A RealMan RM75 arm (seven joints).
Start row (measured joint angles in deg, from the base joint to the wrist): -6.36, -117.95, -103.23, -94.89, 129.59, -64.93, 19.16
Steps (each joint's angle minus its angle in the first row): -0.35, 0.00, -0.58, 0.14, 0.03, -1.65, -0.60; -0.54, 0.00, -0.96, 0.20, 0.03, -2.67, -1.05; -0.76, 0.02, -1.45, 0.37, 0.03, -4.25, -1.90; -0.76, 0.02, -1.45, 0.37, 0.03, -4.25, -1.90; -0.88, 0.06, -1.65, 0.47, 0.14, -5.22, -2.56; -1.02, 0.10, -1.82, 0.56, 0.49, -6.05, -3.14; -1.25, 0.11, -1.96, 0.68, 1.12, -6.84, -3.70; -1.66, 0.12, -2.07, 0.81, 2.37, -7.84, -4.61; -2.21, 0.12, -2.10, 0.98, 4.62, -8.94, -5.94; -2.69, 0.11, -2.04, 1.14, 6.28, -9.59, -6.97; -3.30, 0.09, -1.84, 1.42, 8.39, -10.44, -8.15; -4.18, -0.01, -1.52, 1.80, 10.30, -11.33, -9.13; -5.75, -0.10, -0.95, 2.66, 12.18, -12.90, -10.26
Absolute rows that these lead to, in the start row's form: -6.71, -117.95, -103.81, -94.75, 129.62, -66.58, 18.56; -6.90, -117.95, -104.19, -94.69, 129.62, -67.60, 18.11; -7.12, -117.93, -104.68, -94.52, 129.62, -69.18, 17.26; -7.12, -117.93, -104.68, -94.52, 129.62, -69.18, 17.26; -7.24, -117.89, -104.88, -94.42, 129.73, -70.15, 16.60; -7.38, -117.85, -105.05, -94.33, 130.08, -70.98, 16.02; -7.61, -117.84, -105.19, -94.21, 130.71, -71.77, 15.46; -8.02, -117.83, -105.30, -94.08, 131.96, -72.77, 14.55; -8.57, -117.83, -105.33, -93.91, 134.21, -73.87, 13.22; -9.05, -117.84, -105.27, -93.75, 135.87, -74.52, 12.19; -9.66, -117.86, -105.07, -93.47, 137.98, -75.37, 11.01; -10.54, -117.96, -104.75, -93.09, 139.89, -76.26, 10.03; -12.11, -118.05, -104.18, -92.23, 141.77, -77.83, 8.90
